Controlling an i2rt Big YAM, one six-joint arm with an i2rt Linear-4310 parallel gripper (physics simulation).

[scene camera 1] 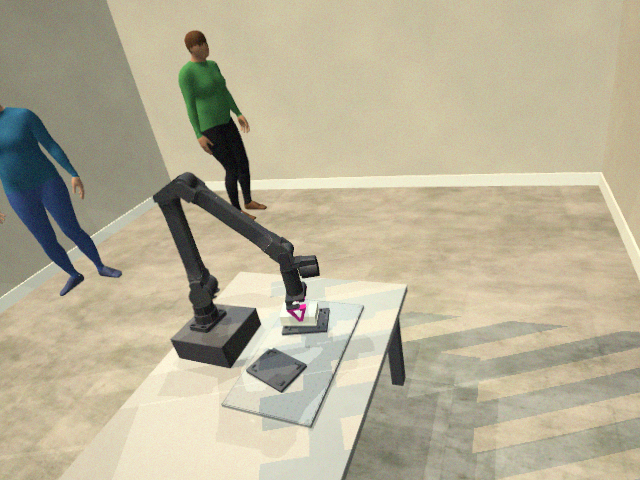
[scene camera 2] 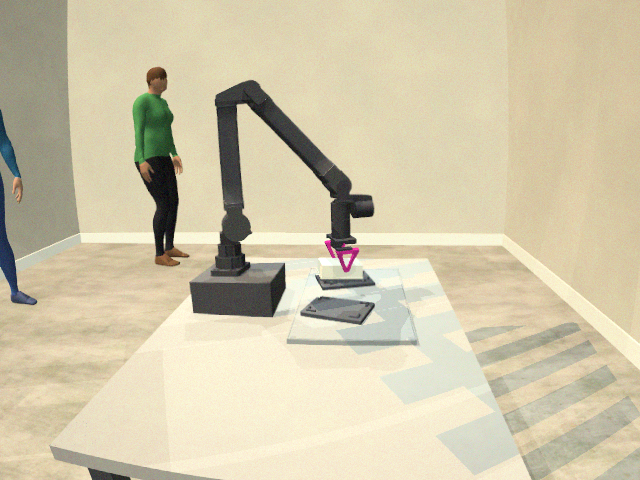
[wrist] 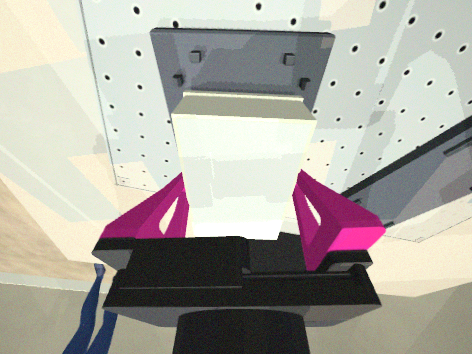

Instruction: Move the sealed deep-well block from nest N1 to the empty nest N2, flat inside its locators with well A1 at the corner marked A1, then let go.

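Places are measured from the arm's base along level axes (x back, y left, z down), in millimetres.
Pixels of known places: gripper, fingertip midpoint: [scene camera 1: 301, 313] [scene camera 2: 341, 267] [wrist: 239, 172]; arm's base, link origin: [scene camera 1: 208, 321] [scene camera 2: 231, 271].
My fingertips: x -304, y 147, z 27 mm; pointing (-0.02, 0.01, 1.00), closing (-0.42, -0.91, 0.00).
Ahead of a thing's pixels: the offset from my fingertips to its top centre. Level surfaces: height alone.
The sealed deep-well block {dx +6, dy -2, dz -25 mm} [scene camera 1: 310, 311] [scene camera 2: 330, 269] [wrist: 241, 158] is a cream-white box sitting in the dark nest N1 {dx -9, dy +3, dz +24 mm} [scene camera 1: 324, 318] [scene camera 2: 366, 281] [wrist: 241, 60]. My gripper [scene camera 1: 298, 312] [scene camera 2: 341, 254] [wrist: 239, 172] is down over the block's near end. Its magenta fingers press against the block's two long sides, so it is shut on the block. The empty nest N2 {dx -12, dy -227, dz +28 mm} [scene camera 1: 276, 369] [scene camera 2: 337, 309] is a dark plate with small corner locators, lying nearer the table's front; part of it shows in the wrist view [wrist: 385, 197]. I cannot make out any A1 mark.
Both nests lie on a pale perforated plate {dx -45, dy -128, dz +45 mm} [scene camera 1: 337, 343] [scene camera 2: 394, 329] [wrist: 357, 70] on the table {dz +58 mm} [scene camera 1: 199, 429]. The arm's dark base block [scene camera 1: 215, 338] [scene camera 2: 237, 290] stands to the left. A person in green [scene camera 1: 210, 110] [scene camera 2: 153, 143] stands behind the table.
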